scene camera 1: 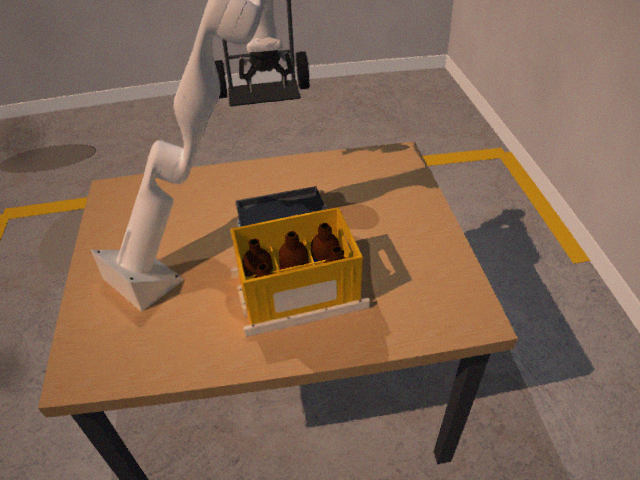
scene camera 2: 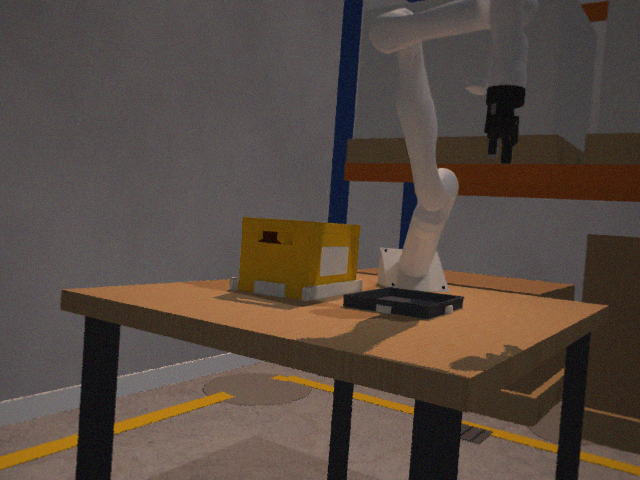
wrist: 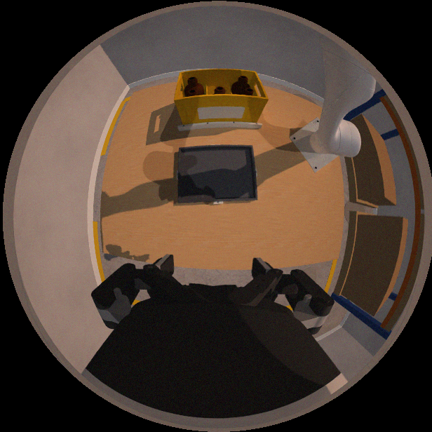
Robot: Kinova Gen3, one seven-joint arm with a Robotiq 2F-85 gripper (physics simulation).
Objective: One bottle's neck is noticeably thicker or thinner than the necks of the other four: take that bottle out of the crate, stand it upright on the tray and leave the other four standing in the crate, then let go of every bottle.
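Seen in the pictures: gripper, between the fingertips: (scene camera 1: 267,89) (scene camera 2: 499,160); arm's base, origin of its link: (scene camera 1: 134,264) (scene camera 2: 413,266).
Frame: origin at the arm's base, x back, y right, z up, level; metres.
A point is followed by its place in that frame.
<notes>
A yellow crate (scene camera 1: 299,294) {x -0.423, y 0.181, z 0.034 m} (scene camera 2: 281,263) {x -0.551, y 0.041, z 0.013 m} (wrist: 182,110) stands on the table and holds several brown bottles. In scene camera 1, three necks show along its far side: the left bottle (scene camera 1: 256,258) {x -0.328, y 0.081, z 0.064 m}, the middle bottle (scene camera 1: 292,252) {x -0.415, y 0.069, z 0.062 m} and the right bottle (scene camera 1: 324,245) {x -0.495, y 0.051, z 0.059 m}. Two more mouths show at the near side, mostly hidden by the wall. I cannot tell which neck differs. The dark tray (scene camera 1: 279,209) {x -0.386, y -0.242, z -0.057 m} (scene camera 2: 398,308) {x -0.513, y -0.252, z -0.049 m} (wrist: 230,175) lies beside the crate and holds no bottle. My gripper (scene camera 1: 267,88) {x -0.382, y -0.386, z 0.267 m} (scene camera 2: 499,156) {x -0.382, y -0.386, z 0.267 m} (wrist: 212,265) is open and empty, pointing down, high above the table beyond the tray.
White strips (scene camera 1: 310,316) {x -0.445, y 0.189, z -0.040 m} (scene camera 2: 333,290) {x -0.422, y -0.018, z -0.048 m} (wrist: 220,127) lie along the crate's foot. The arm's white base (scene camera 1: 139,281) {x -0.034, y 0.091, z 0.028 m} (scene camera 2: 387,268) {x -0.067, y 0.050, z -0.009 m} (wrist: 310,145) is bolted to the table (scene camera 1: 206,356) {x -0.194, y 0.264, z -0.062 m} (scene camera 2: 180,304) {x -0.832, y 0.042, z -0.062 m} (wrist: 220,230). A hand truck (scene camera 1: 291,31) stands behind on the floor.
</notes>
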